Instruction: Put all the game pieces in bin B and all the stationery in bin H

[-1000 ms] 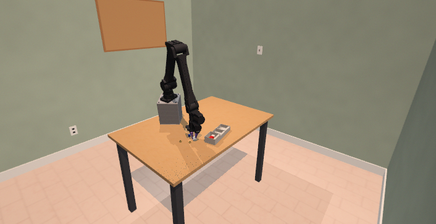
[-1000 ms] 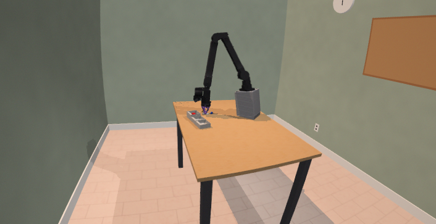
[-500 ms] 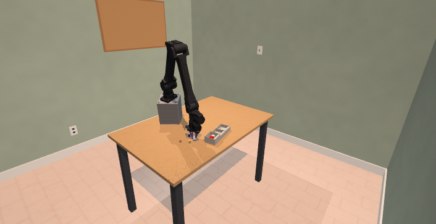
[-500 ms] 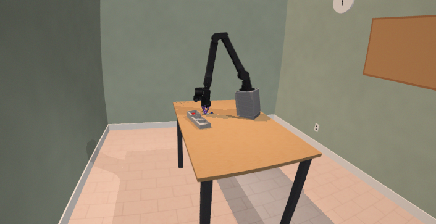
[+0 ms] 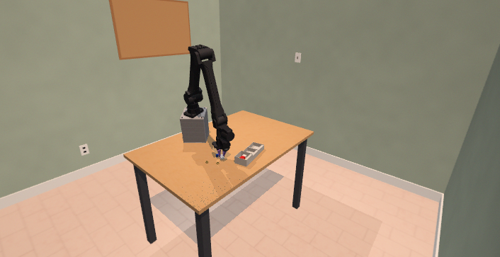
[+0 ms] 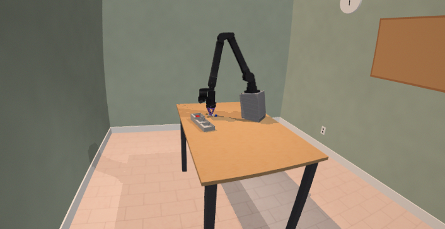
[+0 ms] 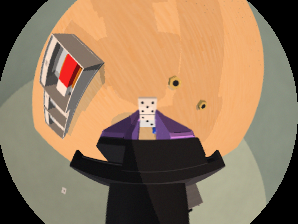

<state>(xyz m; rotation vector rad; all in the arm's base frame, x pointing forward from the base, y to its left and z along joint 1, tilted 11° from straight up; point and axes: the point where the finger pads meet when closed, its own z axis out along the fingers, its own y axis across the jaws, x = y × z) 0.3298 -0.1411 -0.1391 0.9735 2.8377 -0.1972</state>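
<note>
Right now the blue piece is 40 mm behind my hand, 10 mm to the left of it and 10 mm below it. Also, from my hand: red piece 130 mm ahead, 50 mm to the left; white domino 10 mm below; orange block 130 mm ahead, 40 mm to the left, 10 mm below.
</note>
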